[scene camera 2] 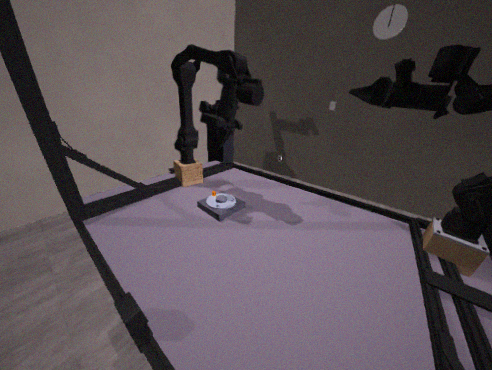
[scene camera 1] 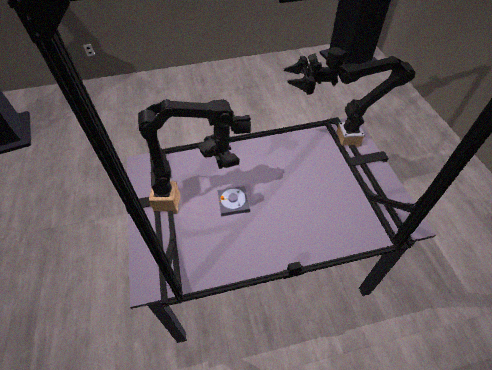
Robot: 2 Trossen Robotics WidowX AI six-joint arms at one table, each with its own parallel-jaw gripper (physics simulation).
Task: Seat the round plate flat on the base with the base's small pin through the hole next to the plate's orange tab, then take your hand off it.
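The round plate, pale with a grey hub in its middle, lies on the square dark base and looks flat. Its orange tab is at the plate's left side in both scene views. The pin and the hole beside the tab are too small to make out. My left gripper is shut and empty, in the air above and behind the plate, apart from it. My right gripper is open and empty, raised far from the base.
The mauve table top has a black frame around it. The left arm's wooden mount stands to the left of the base. The right arm's mount is at the far right. Black posts rise at the table's sides.
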